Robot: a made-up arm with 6 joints. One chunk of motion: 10 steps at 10 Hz.
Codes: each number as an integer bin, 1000 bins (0 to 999) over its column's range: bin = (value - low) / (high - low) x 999, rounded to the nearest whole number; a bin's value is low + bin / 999 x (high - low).
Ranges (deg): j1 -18..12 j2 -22..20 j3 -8..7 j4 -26..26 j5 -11..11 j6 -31..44
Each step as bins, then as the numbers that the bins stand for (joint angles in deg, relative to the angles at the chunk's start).
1 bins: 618 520 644 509 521 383
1 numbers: 0.56 -0.14 1.67 0.49 0.47 -2.25
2 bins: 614 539 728 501 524 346
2 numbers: 0.44 0.66 2.93 0.08 0.54 -5.02
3 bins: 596 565 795 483 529 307
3 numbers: -0.10 1.75 3.94 -0.86 0.65 -7.95
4 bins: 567 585 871 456 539 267
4 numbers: -0.97 2.59 5.08 -2.26 0.87 -10.95
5 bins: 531 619 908 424 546 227
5 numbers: -2.05 4.02 5.63 -3.93 1.02 -13.96
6 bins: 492 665 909 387 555 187
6 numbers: -3.23 5.96 5.65 -5.86 1.22 -16.96
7 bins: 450 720 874 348 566 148
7 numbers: -4.49 8.27 5.12 -7.89 1.46 -19.89
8 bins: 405 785 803 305 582 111
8 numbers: -5.84 11.00 4.06 -10.12 1.82 -22.67
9 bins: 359 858 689 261 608 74
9 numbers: -7.22 14.07 2.35 -12.41 2.39 -25.44
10 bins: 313 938 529 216 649 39
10 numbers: -8.60 17.44 -0.06 -14.76 3.29 -28.07
